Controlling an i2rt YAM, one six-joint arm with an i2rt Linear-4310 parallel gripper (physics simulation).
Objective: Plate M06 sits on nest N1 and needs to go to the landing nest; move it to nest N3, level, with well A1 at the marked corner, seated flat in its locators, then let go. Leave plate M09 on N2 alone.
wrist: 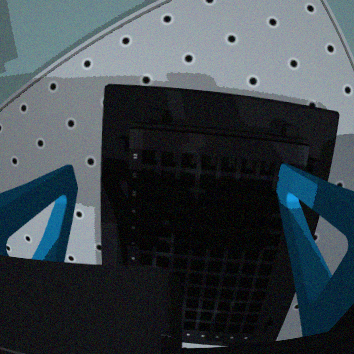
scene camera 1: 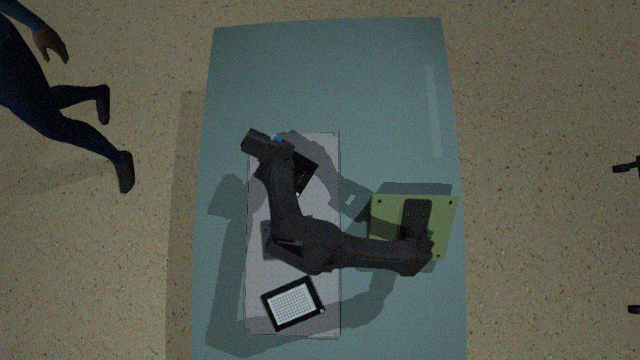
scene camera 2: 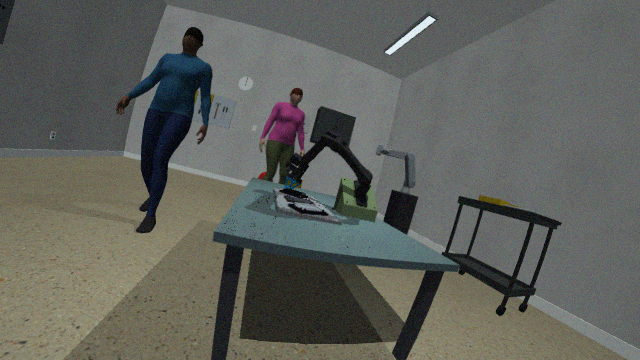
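Observation:
A black well plate [wrist: 215, 220] [scene camera 1: 302, 171] sits in a black nest [wrist: 220, 105] at the board's upper end. A white plate [scene camera 1: 292, 304] sits in a black nest [scene camera 1: 319, 305] at the lower end. Plate labels are not readable. A dark grey square [scene camera 1: 266, 245], apparently a nest, is partly hidden under the arm between them. My gripper [wrist: 176, 175] [scene camera 2: 293, 183] is open with blue fingers, above the black plate. In the wrist view the left finger shows over the board, left of the nest, and the right finger overlaps the plate's right side. The plate's lower left is hidden.
The perforated light board [scene camera 1: 320, 205] [wrist: 190, 30] lies on the blue-green table [scene camera 1: 320, 75] [scene camera 2: 280, 235]. The arm's green base block [scene camera 1: 442, 220] [scene camera 2: 345, 205] stands on the right. One person [scene camera 1: 55, 117] [scene camera 2: 175, 95] walks left of the table; another [scene camera 2: 284, 125] stands behind it.

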